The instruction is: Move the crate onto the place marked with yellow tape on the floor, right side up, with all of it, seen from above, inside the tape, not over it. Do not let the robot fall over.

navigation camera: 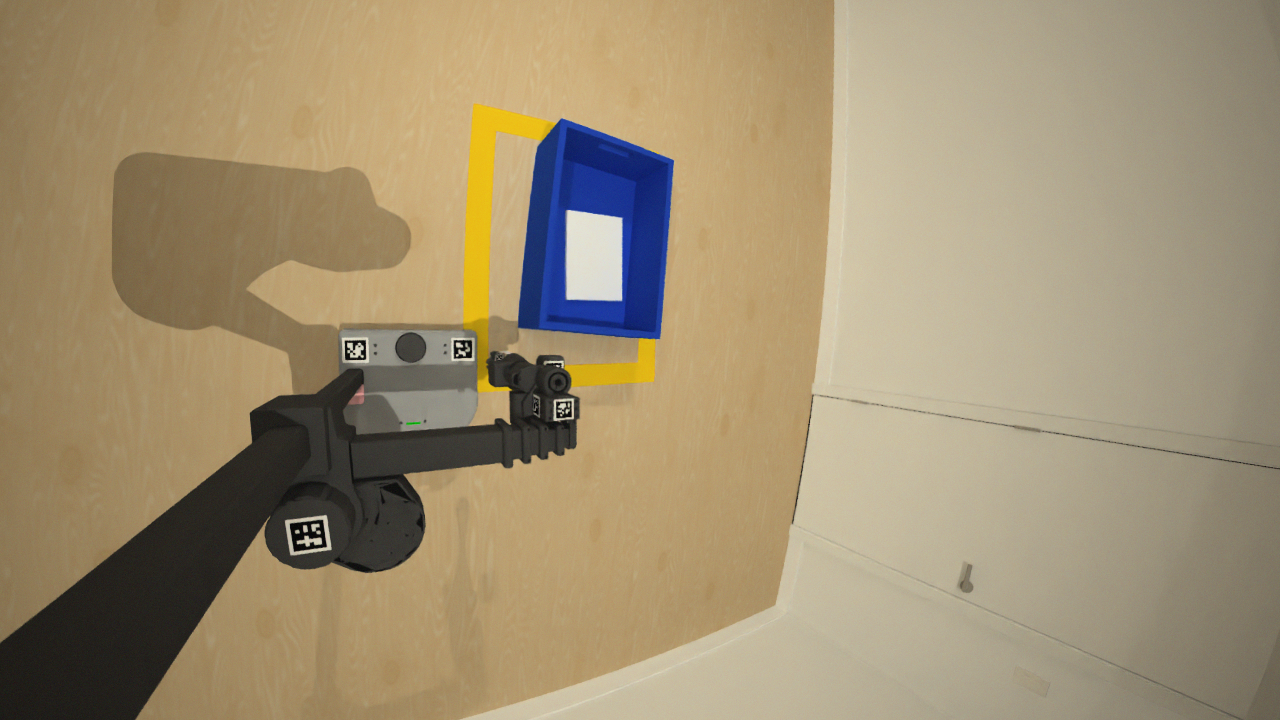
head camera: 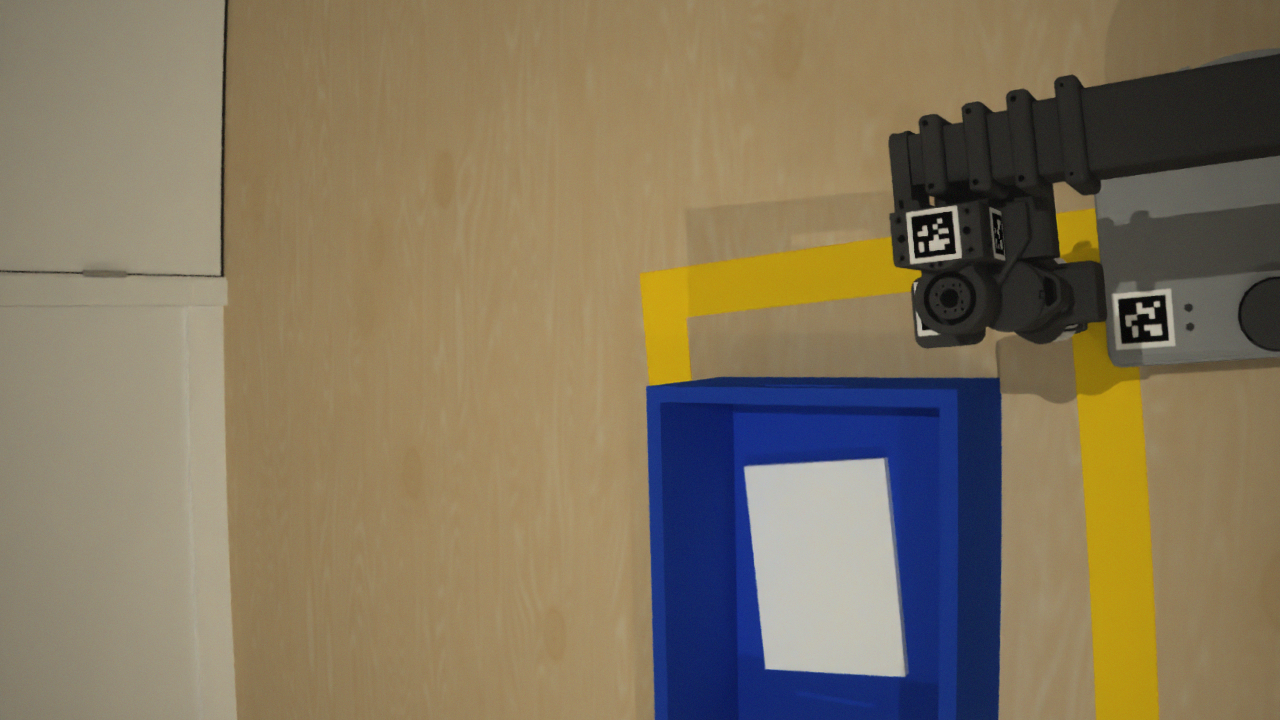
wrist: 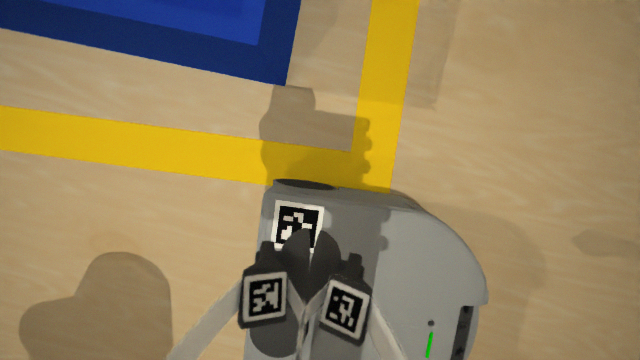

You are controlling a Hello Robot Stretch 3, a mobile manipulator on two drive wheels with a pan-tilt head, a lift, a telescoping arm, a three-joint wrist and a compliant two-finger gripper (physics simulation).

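Places are measured from the robot's base along level axes (x ahead, y left, z up), in metres.
Pixels of known places: robot's base, origin of its link: (navigation camera: 410,346) (head camera: 1271,310).
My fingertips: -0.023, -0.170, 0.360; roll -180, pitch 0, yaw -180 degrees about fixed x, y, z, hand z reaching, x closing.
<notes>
Ahead of a thing's pixels: the offset from my fingertips to its top centre, as dx, dy, dz. "pt": to the spot under its first point.
The blue crate @(+0.366, -0.369, -0.140) (head camera: 975,537) (navigation camera: 541,232) (wrist: 150,42) stands right side up, open top up, with a white flat rectangle @(pt +0.334, -0.397, -0.327) (head camera: 827,573) (navigation camera: 594,255) inside. Yellow tape (head camera: 1114,537) (navigation camera: 478,223) (wrist: 390,60) shows along the near side and at both ends. The crate hides most of the far strip, so I cannot tell whether its far side is over the tape. Floor shows between the crate and the near strip. My gripper (wrist: 310,254) is shut and empty, its tips together above my base in the wrist view. Its fingers are hidden in the head and navigation views.
My grey base (head camera: 1190,179) (navigation camera: 456,402) (wrist: 420,250) stands at the near tape corner. My black arm (head camera: 1163,125) (navigation camera: 429,450) is short, with the wrist folded back beside the crate's end. A pale wall (head camera: 107,492) (navigation camera: 1029,223) rises beyond the crate's far side.
</notes>
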